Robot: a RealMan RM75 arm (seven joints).
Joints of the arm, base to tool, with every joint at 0 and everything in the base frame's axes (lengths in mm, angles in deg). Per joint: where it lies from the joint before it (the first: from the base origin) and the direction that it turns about. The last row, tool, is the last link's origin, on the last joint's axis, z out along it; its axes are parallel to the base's.
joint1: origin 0 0 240.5 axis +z
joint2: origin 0 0 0 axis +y
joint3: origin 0 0 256 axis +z
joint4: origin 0 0 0 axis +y
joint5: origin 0 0 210 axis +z
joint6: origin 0 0 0 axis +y
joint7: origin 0 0 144 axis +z
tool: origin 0 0 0
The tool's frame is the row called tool.
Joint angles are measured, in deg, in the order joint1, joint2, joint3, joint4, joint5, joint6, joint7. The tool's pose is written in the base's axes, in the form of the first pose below.
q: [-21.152, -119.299, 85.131, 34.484, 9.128, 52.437, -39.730]
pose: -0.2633 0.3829 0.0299; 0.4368 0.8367 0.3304; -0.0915 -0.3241 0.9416; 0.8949 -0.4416 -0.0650
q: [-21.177, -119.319, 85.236, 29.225, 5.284, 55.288, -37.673]
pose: -0.2842 0.3734 0.0268; 0.4268 0.8608 0.2772; -0.0843 -0.2674 0.9599; 0.9004 -0.4330 -0.0416
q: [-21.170, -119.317, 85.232, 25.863, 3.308, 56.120, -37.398]
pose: -0.2995 0.3667 0.0237; 0.4157 0.8805 0.2277; -0.0614 -0.2227 0.9730; 0.9074 -0.4184 -0.0385
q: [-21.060, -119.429, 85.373, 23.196, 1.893, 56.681, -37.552]
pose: -0.3115 0.3600 0.0197; 0.4023 0.8963 0.1865; -0.0380 -0.1872 0.9816; 0.9147 -0.4020 -0.0413
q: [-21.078, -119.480, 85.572, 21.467, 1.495, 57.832, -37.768]
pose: -0.3163 0.3555 0.0171; 0.3959 0.9010 0.1772; -0.0297 -0.1803 0.9832; 0.9178 -0.3945 -0.0446
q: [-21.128, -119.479, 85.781, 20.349, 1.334, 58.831, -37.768]
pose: -0.3185 0.3526 0.0156; 0.3952 0.9014 0.1770; -0.0274 -0.1810 0.9831; 0.9182 -0.3934 -0.0468
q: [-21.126, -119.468, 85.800, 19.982, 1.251, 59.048, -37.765]
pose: -0.3197 0.3516 0.0152; 0.3950 0.9020 0.1743; -0.0258 -0.1787 0.9836; 0.9183 -0.3930 -0.0473
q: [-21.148, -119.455, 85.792, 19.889, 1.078, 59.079, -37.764]
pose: -0.3201 0.3515 0.0155; 0.3936 0.9030 0.1724; -0.0265 -0.1763 0.9840; 0.9189 -0.3918 -0.0454
